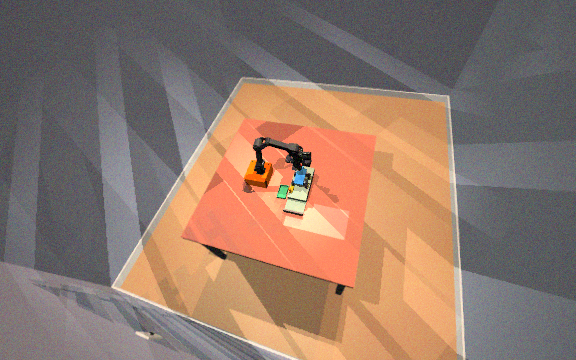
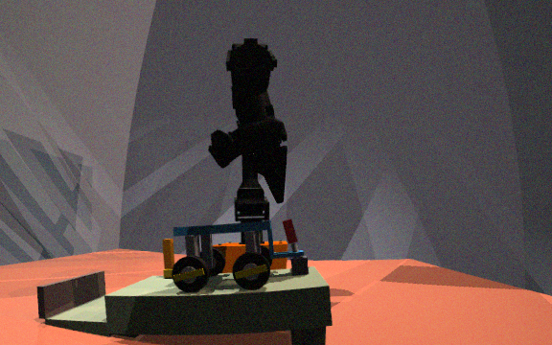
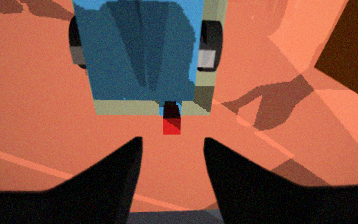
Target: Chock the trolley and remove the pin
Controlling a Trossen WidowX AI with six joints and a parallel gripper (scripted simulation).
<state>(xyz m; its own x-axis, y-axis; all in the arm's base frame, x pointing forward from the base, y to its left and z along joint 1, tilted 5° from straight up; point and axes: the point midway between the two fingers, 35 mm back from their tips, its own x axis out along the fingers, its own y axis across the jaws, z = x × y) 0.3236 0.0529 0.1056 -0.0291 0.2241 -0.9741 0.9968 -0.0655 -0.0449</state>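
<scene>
Right now the stop pin is 6 cm below my gripper tip and 2 cm to the left of it. Also, from my gripper tip: grey-green ramp 15 cm below, 8 cm to the right, 2 cm ahead; yellow chock 16 cm to the right, 11 cm below, 4 cm behind; blue trolley 8 cm below, 7 cm to the right, 2 cm ahead.
</scene>
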